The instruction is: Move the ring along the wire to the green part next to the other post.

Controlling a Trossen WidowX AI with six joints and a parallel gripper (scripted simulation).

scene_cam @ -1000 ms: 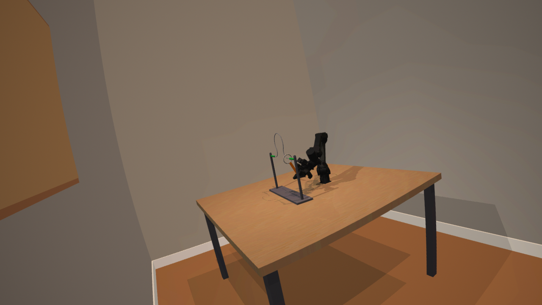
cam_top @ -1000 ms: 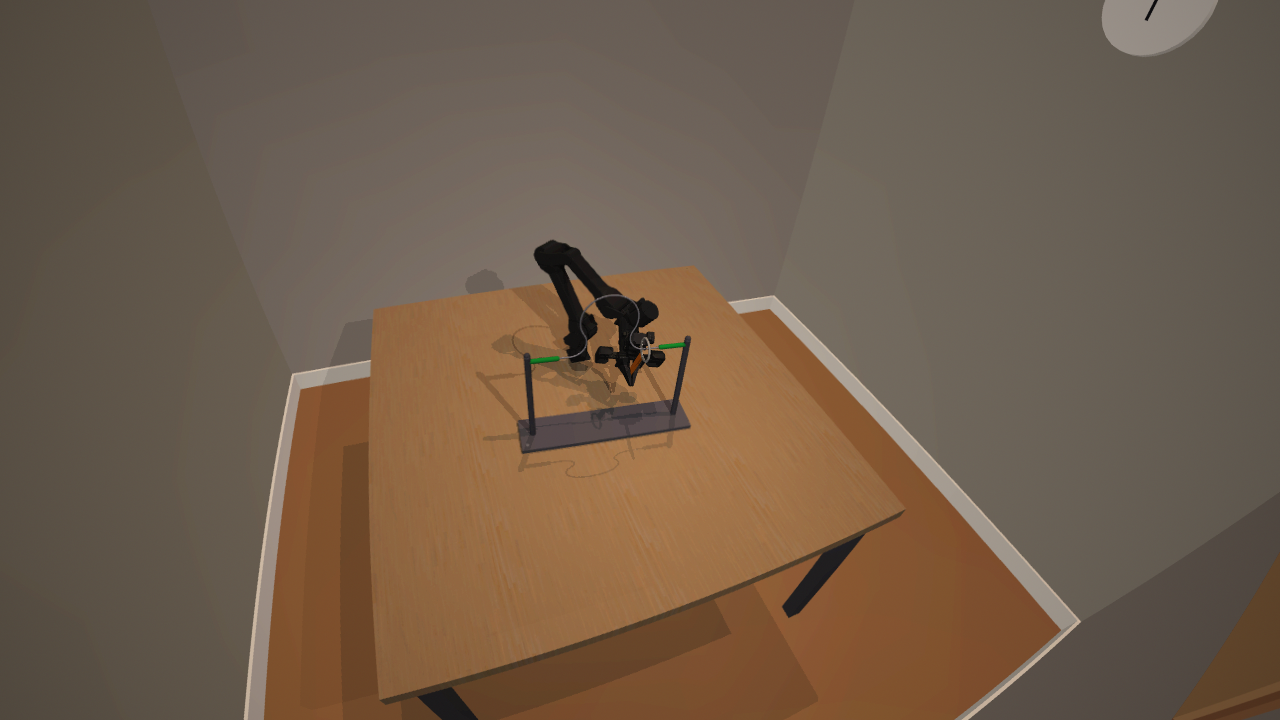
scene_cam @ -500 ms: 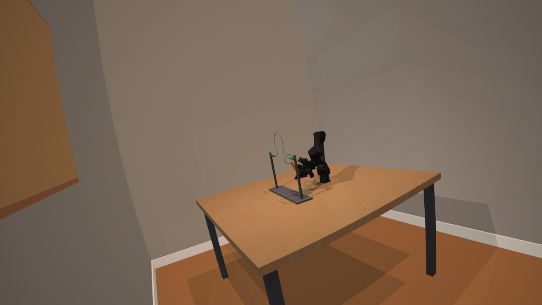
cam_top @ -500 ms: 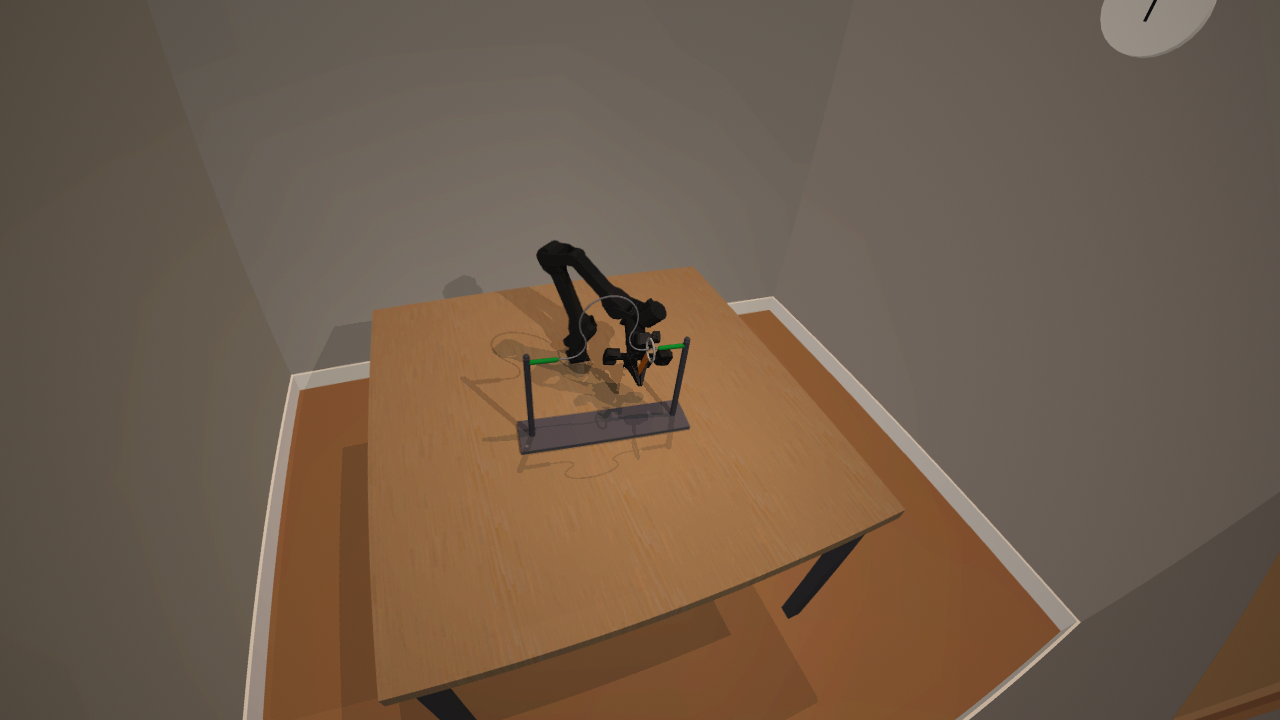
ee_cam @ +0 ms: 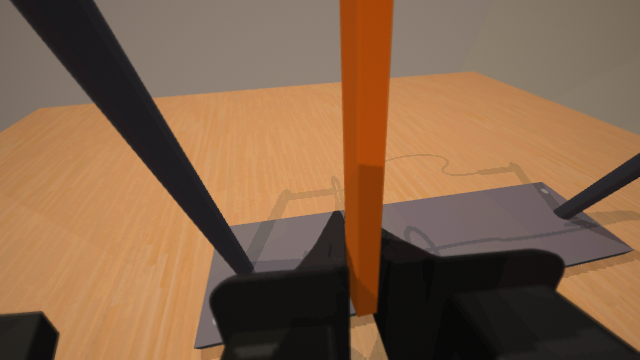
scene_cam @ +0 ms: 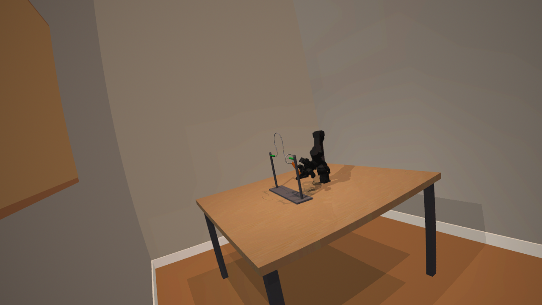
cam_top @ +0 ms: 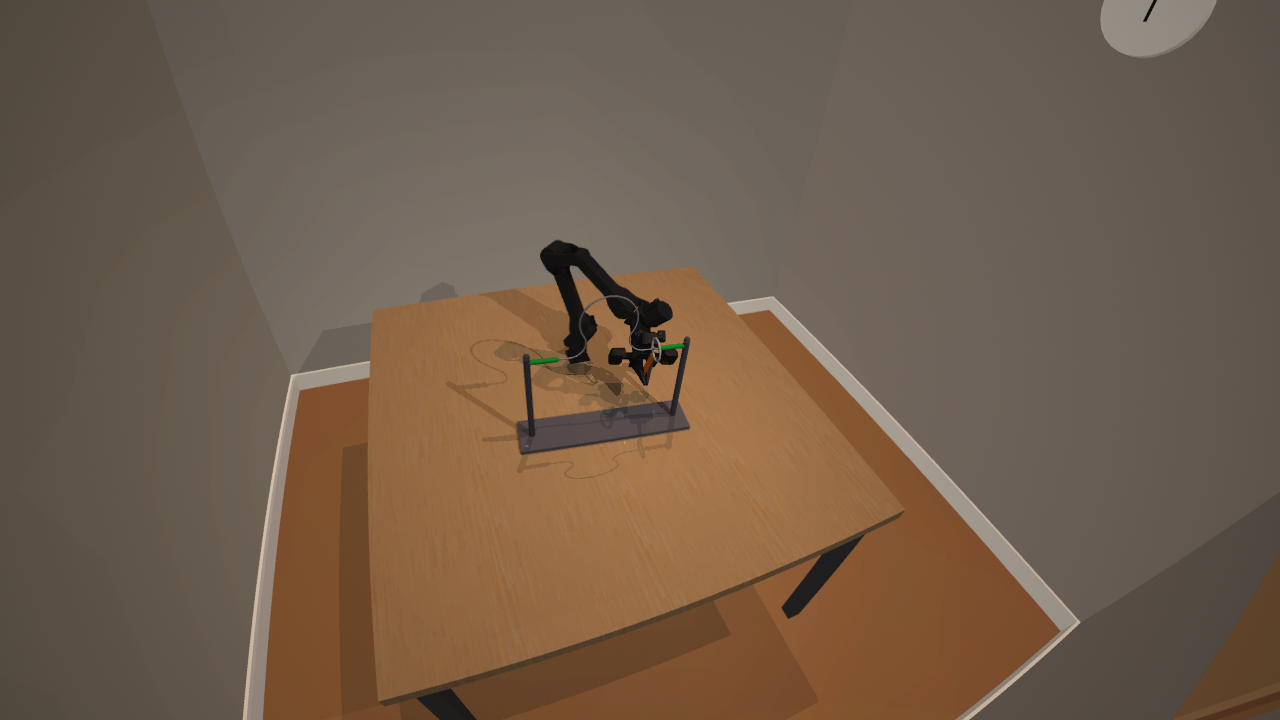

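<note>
The ring with orange handle is 100 mm above my gripper tip.
</note>
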